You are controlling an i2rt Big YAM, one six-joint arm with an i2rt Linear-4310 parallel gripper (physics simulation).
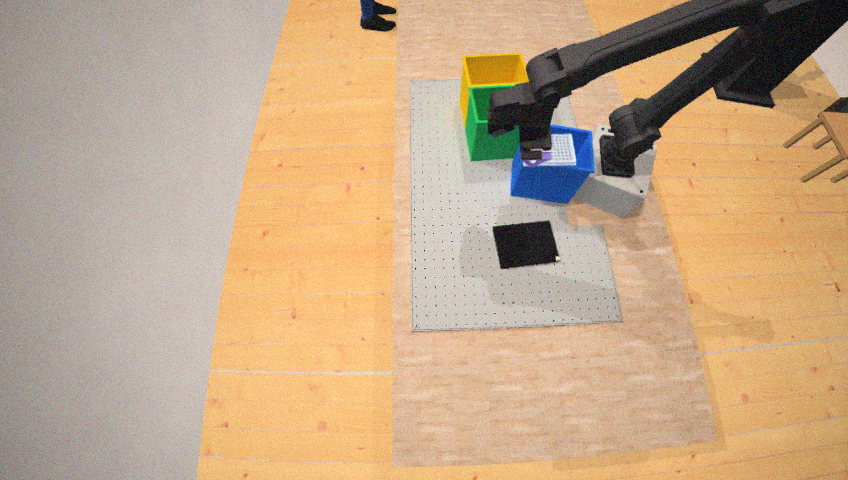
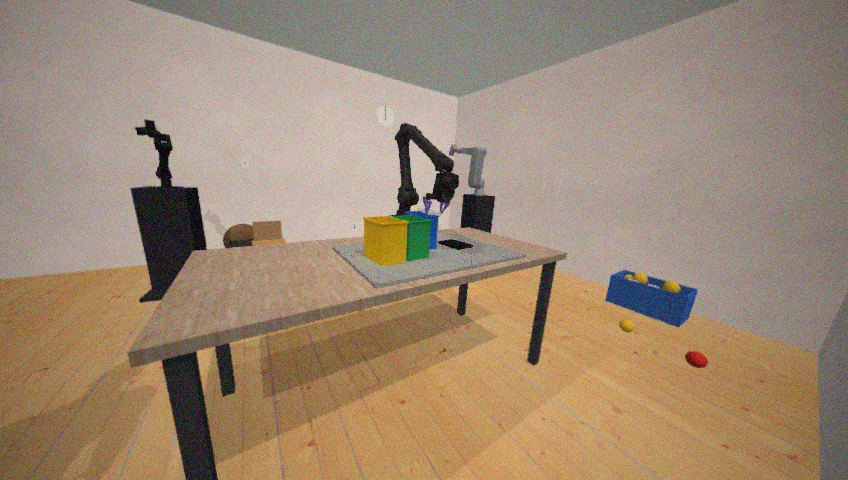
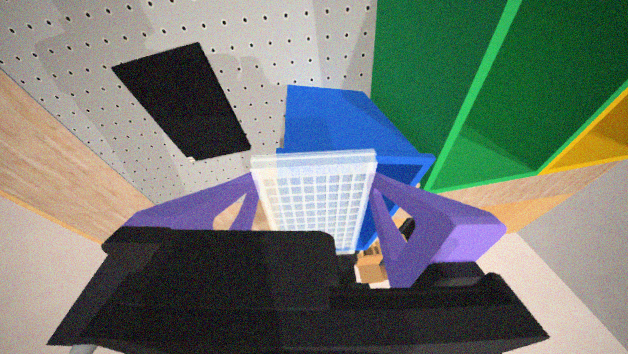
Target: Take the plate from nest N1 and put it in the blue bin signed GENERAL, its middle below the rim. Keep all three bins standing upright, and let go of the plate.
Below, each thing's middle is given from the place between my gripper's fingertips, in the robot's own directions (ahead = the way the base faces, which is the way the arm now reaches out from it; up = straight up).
Labels:
Right now my hand is 10 cm above the blue bin (image 1: 559, 184), 7 cm past it and 3 cm to the left of it. The rest, counted from my hand: green bin (image 1: 482, 146) 16 cm to the right, 10 cm below, 6 cm ahead; then black nest (image 1: 527, 244) 18 cm below, 17 cm to the left, 3 cm behind; then white gridded plate (image 1: 562, 152) 4 cm behind, 1 cm above.

